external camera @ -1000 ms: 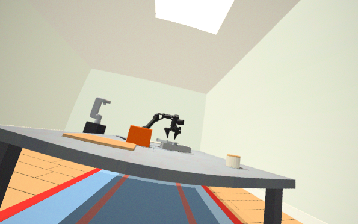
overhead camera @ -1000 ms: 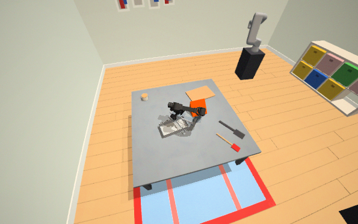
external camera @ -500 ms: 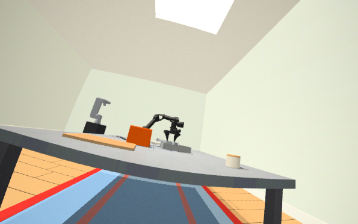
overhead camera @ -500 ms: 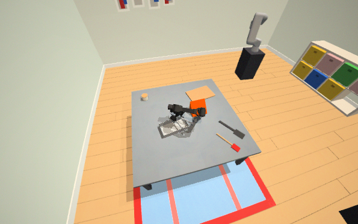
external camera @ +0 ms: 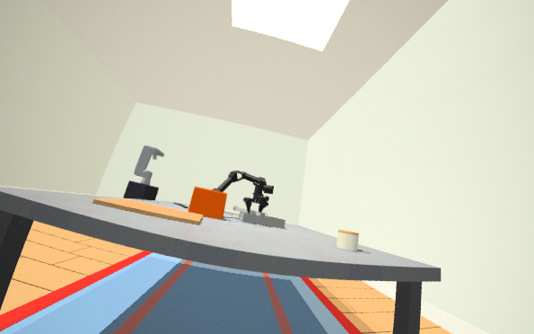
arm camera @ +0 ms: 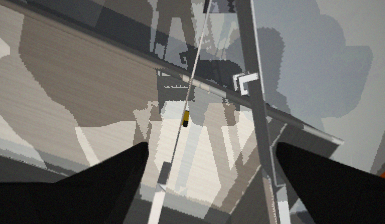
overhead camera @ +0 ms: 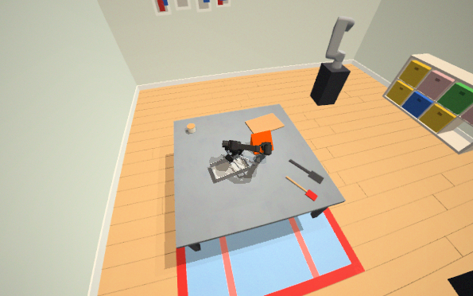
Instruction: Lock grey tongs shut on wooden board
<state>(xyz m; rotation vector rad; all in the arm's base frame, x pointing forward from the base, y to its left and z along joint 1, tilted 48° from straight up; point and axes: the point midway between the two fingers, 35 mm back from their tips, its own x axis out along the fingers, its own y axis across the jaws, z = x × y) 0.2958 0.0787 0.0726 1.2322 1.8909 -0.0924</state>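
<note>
Now: the yellow slider 3 cm ahead of my gripper tip, 1 cm to the right of it and 1 cm above it. From my gripper tip the other things lie so: roasting tin 6 cm ahead, 6 cm to the left, 3 cm below; red-tipped spatula 51 cm behind, 36 cm to the left, 5 cm below; wooden board 39 cm behind, 45 cm to the right, 5 cm below.
</note>
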